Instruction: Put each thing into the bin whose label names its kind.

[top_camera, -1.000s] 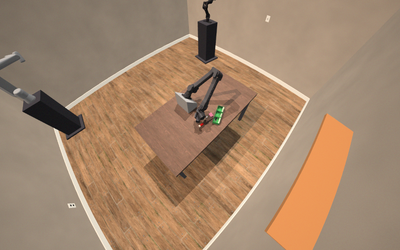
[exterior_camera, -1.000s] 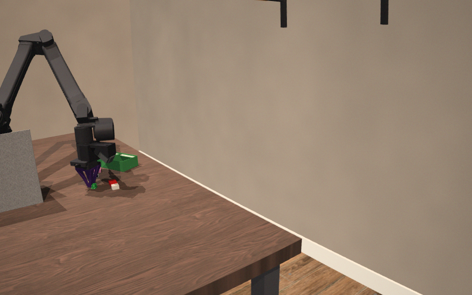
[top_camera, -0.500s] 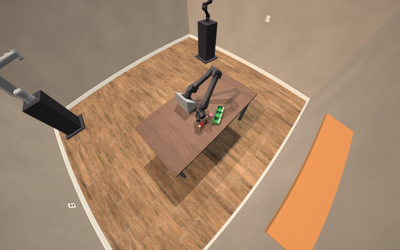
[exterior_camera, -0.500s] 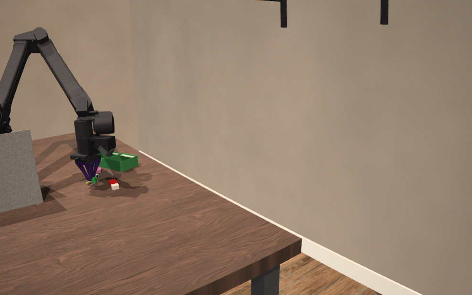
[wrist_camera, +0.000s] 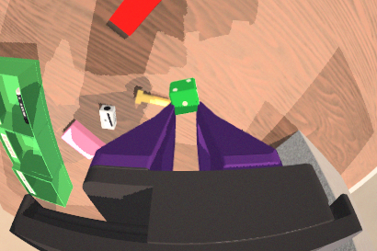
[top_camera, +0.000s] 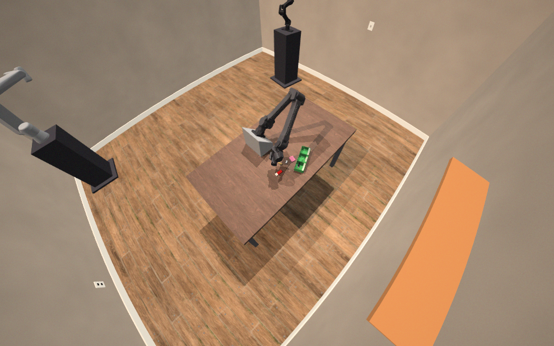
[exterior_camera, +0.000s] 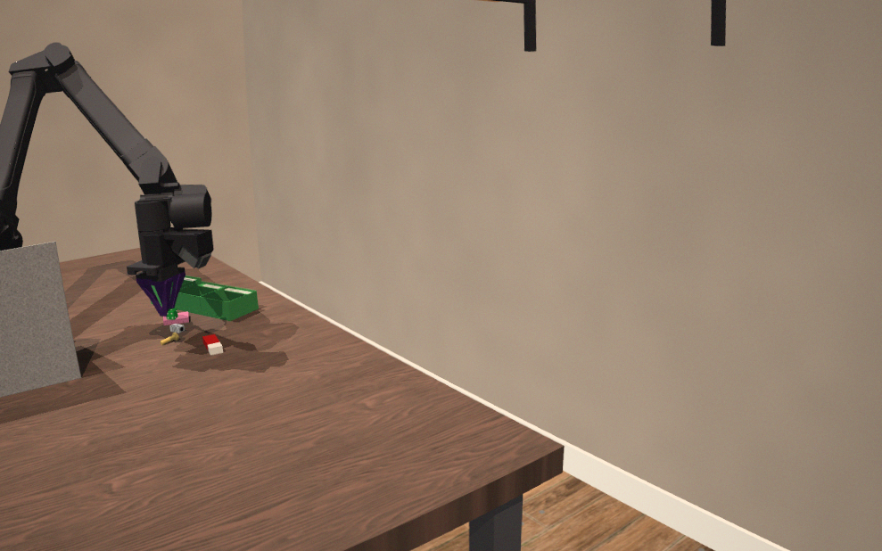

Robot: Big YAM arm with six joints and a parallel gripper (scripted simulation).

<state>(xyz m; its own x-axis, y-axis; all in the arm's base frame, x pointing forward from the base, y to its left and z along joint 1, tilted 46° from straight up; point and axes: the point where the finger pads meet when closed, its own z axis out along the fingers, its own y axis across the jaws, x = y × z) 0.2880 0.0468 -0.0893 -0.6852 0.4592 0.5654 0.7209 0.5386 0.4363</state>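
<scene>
My gripper is now 230 mm to the right of the green three-part bin, 100 mm short of it and 50 mm above it. The rest, counted from my hand: brass-coloured bolt 70 mm below, 50 mm to the left, 10 mm ahead; green die 10 mm to the right, 10 mm below, 10 mm ahead; red-and-white block 70 mm below, 70 mm ahead, 30 mm to the right.
</scene>
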